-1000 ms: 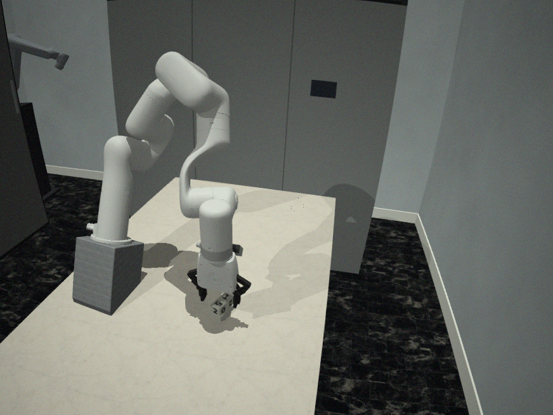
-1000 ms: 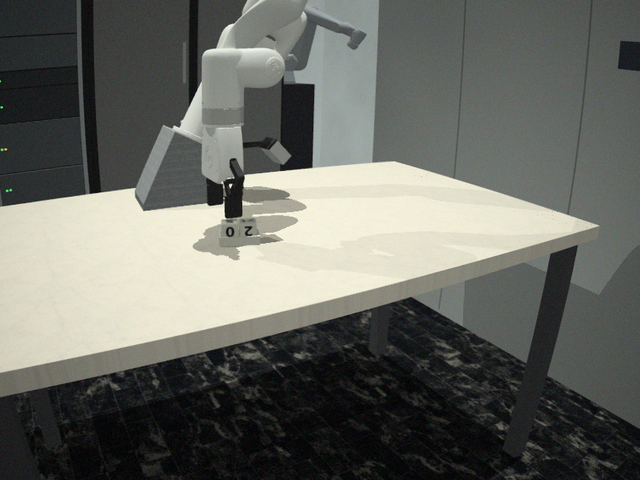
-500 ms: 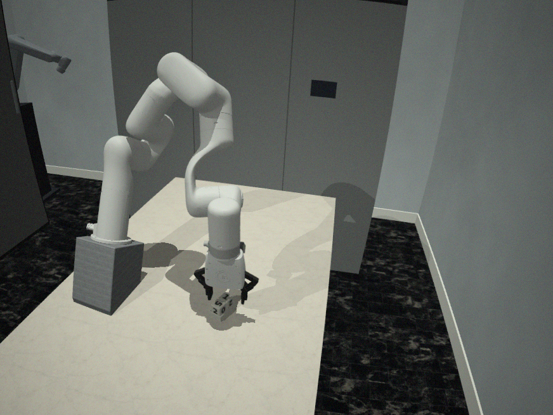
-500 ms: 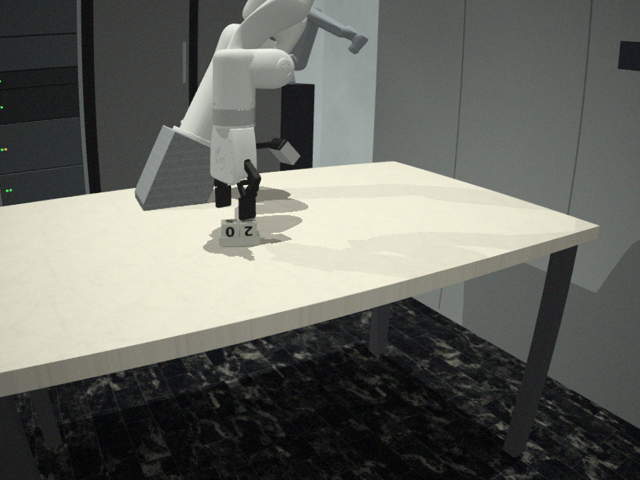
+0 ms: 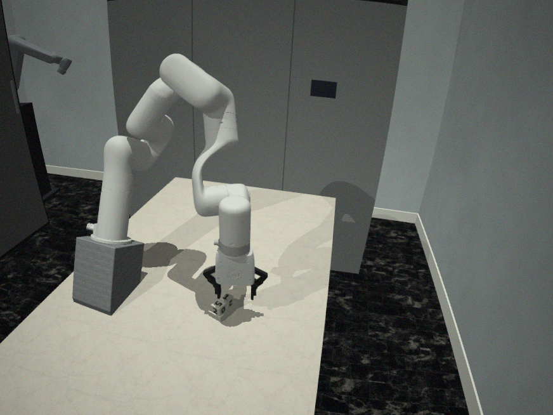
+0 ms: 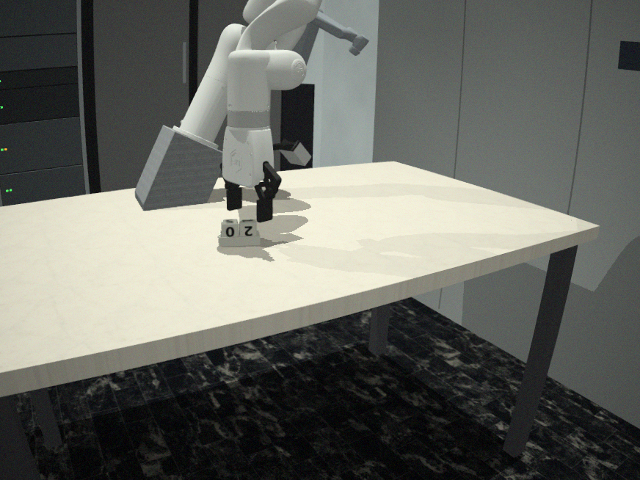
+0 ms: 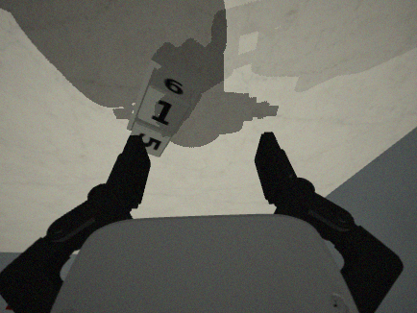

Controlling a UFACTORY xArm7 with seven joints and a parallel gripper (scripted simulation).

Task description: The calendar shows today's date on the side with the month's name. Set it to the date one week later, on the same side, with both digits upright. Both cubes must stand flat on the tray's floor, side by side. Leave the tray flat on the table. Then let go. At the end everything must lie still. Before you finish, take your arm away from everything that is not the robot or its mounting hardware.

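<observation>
The digit cube lies 30 mm behind my hand, 20 mm to the left of it and 50 mm below it. Also, from my hand: tray (40 mm behind, 60 mm below).
</observation>
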